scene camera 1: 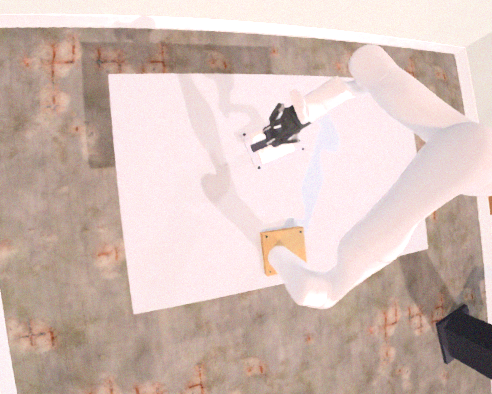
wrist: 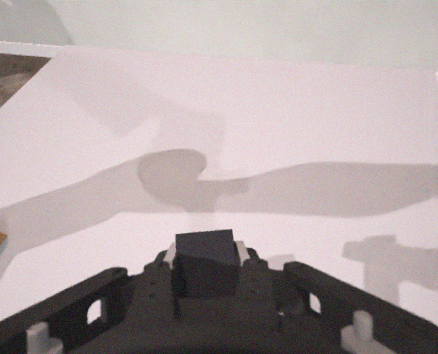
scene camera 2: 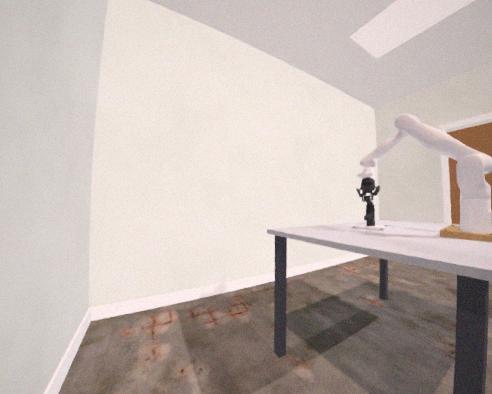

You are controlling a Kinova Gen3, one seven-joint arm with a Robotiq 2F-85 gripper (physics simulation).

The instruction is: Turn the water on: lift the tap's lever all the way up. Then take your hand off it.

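Places are measured from the arm's base along level axes (x right, y ahead, z up), in metres.
Pixels of known places: gripper, fingertip midpoint: [scene camera 1: 265,138] [wrist: 207,256] [scene camera 2: 367,201]; arm's base, origin of the base link: [scene camera 1: 279,257] [scene camera 2: 474,231].
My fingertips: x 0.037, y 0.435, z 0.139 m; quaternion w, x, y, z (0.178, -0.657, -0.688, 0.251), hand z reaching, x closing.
Observation:
For each thing: its top centre in the pictures, then the offset to it from my fingertips. "spot": a spot on its surface instead.
- dark tap, surface spot: [scene camera 1: 259,145] [scene camera 2: 367,215] spot: dx +0.005, dy +0.000, dz -0.088 m
- pale base plate, surface spot: [scene camera 2: 361,227] spot: dx -0.019, dy +0.029, dz -0.160 m
The dark tap [scene camera 1: 259,145] [scene camera 2: 370,217] stands on a pale base plate [scene camera 1: 278,154] [scene camera 2: 361,227] on the table. In the wrist view its lever [wrist: 206,265] is a black block between the two finger pads. My gripper [scene camera 1: 272,136] [scene camera 2: 368,198] [wrist: 207,256] is shut on the lever, above the tap's body. In scene camera 1 the spout sticks out past the fingers to the lower left. The gripper hides much of the lever and the tap's body, and the lever's exact angle cannot be told.
The white table [scene camera 1: 170,250] [scene camera 2: 320,240] carries the arm's orange mounting plate [scene camera 1: 296,240] [scene camera 2: 452,231], towards the near edge in scene camera 1. The arm [scene camera 1: 385,215] [scene camera 2: 435,132] bends over the table's right side in that view. Arm shadows cross the table top.

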